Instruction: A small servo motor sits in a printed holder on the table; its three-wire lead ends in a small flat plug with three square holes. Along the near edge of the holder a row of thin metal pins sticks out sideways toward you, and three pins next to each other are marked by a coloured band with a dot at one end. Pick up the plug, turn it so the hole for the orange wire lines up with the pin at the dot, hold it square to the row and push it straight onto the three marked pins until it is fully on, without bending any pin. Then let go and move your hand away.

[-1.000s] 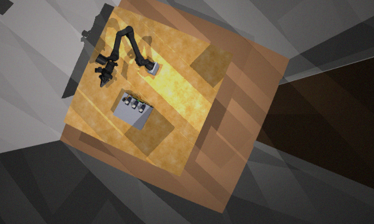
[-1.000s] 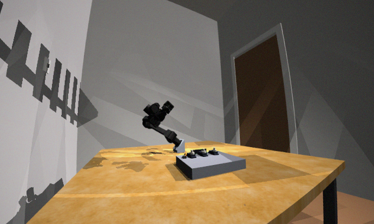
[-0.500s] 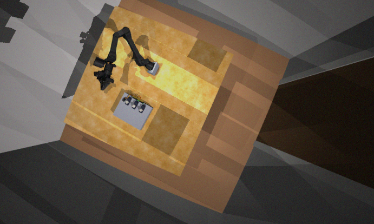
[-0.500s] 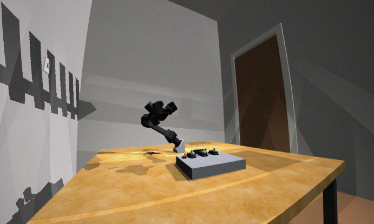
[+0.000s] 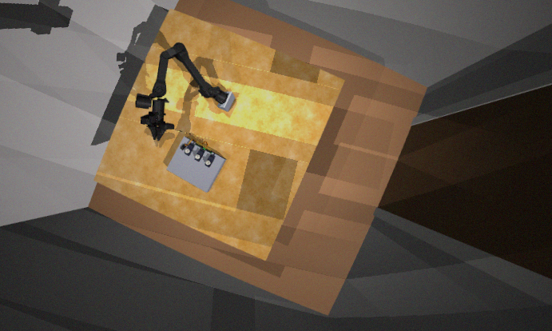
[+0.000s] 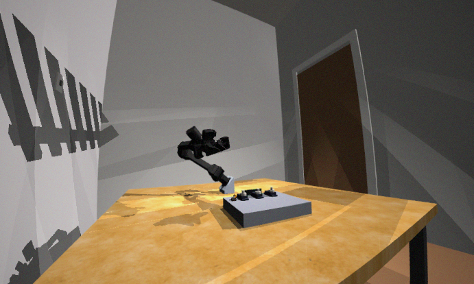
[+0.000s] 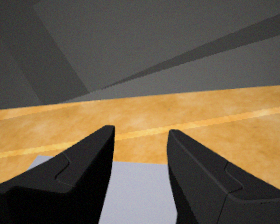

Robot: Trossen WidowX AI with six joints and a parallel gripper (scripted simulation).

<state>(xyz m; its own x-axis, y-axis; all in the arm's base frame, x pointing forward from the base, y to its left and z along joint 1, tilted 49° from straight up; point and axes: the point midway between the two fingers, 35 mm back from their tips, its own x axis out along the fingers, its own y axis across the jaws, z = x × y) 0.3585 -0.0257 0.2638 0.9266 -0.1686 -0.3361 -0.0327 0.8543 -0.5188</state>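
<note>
Now: the green band 30 mm behind my gripper tip, 190 mm to the left of it and 200 mm below it. The rest, counted from my gripper tip: servo 10 mm ahead, 170 mm to the left, 220 mm below; grey printed holder 120 mm ahead, 150 mm to the left, 240 mm below.
</note>
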